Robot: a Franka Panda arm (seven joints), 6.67 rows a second.
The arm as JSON. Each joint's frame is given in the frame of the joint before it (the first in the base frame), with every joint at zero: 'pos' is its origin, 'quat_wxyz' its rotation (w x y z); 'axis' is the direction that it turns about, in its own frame. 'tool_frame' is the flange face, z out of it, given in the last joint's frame.
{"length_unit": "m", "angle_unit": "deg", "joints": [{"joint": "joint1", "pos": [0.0, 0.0, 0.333], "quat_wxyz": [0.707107, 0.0, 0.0, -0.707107], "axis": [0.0, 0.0, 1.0]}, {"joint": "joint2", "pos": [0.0, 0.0, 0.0], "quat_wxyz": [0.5, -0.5, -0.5, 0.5], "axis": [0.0, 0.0, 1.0]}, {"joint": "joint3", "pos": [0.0, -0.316, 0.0], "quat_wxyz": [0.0, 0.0, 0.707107, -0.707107], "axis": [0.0, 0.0, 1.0]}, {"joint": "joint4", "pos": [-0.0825, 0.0, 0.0], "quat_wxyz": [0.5, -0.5, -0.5, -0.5], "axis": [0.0, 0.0, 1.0]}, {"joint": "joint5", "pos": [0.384, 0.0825, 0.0], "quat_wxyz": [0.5, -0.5, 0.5, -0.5], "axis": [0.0, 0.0, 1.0]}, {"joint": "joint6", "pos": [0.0, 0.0, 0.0], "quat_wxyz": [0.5, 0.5, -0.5, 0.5], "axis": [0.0, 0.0, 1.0]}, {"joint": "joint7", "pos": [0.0, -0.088, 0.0], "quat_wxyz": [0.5, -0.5, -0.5, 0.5], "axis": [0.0, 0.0, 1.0]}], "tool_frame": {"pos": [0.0, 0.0, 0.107], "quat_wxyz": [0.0, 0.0, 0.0, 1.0]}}
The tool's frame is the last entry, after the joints.
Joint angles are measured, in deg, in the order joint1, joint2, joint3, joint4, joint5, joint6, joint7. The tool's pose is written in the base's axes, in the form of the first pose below.
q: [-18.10, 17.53, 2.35, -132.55, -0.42, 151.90, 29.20]
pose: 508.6 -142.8 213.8; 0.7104 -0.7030 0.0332; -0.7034 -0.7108 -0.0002; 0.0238 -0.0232 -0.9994
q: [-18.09, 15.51, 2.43, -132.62, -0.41, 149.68, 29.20]
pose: 508.3 -141.9 228.4; 0.7117 -0.7019 0.0284; -0.7022 -0.7120 0.0000; 0.0202 -0.0199 -0.9996
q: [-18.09, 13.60, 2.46, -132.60, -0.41, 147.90, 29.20]
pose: 508.4 -141.8 243.3; 0.7121 -0.7014 0.0305; -0.7017 -0.7125 -0.0020; 0.0231 -0.0199 -0.9995
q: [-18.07, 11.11, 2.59, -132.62, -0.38, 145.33, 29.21]
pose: 507.5 -140.3 262.0; 0.7137 -0.6999 0.0284; -0.7001 -0.7141 -0.0028; 0.0222 -0.0179 -0.9996
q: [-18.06, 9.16, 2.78, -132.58, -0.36, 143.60, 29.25]
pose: 507.2 -138.4 277.4; 0.7154 -0.6979 0.0325; -0.6982 -0.7159 -0.0048; 0.0266 -0.0193 -0.9995
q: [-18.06, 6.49, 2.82, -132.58, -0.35, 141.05, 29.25]
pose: 504.8 -137.5 297.8; 0.7159 -0.6974 0.0339; -0.6976 -0.7164 -0.0075; 0.0295 -0.0183 -0.9994
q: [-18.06, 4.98, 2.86, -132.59, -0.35, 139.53, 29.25]
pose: 503.0 -136.7 309.0; 0.7164 -0.6969 0.0332; -0.6971 -0.7170 -0.0087; 0.0298 -0.0170 -0.9994
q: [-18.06, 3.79, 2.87, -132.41, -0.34, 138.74, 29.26]
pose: 503.0 -136.6 319.8; 0.7160 -0.6968 0.0427; -0.6970 -0.7169 -0.0122; 0.0391 -0.0210 -0.9990
